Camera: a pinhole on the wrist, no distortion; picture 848 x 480 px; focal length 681.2 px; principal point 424.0 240.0 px. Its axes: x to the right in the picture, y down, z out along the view. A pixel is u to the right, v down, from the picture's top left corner.
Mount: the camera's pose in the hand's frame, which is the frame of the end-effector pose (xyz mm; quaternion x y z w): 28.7 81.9 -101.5 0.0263 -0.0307 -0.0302 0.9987
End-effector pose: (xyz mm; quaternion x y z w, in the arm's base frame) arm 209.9 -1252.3 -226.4 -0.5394 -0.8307 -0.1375 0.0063
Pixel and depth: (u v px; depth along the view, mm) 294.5 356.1 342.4
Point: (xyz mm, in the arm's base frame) 379.4 -1196.4 -436.9
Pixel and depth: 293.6 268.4 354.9
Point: 343.9 -1216.3 -457.2
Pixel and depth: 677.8 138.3 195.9
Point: 221.1 -1136.9 -296.9
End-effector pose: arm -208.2 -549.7 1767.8 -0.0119 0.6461 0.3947 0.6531
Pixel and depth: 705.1 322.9 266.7
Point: -132.1 -332.6 1737.3
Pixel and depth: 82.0 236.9 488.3
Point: 99.9 -430.0 2073.8
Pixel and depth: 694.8 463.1 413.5
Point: -58.8 -162.3 1764.8
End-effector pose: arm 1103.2 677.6 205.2 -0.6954 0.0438 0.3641 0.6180
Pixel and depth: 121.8 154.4 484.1
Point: 772.7 915.2 330.4
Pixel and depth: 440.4 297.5 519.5
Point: 871.3 1032.9 129.6
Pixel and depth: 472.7 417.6 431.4
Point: 892.5 953.1 52.3
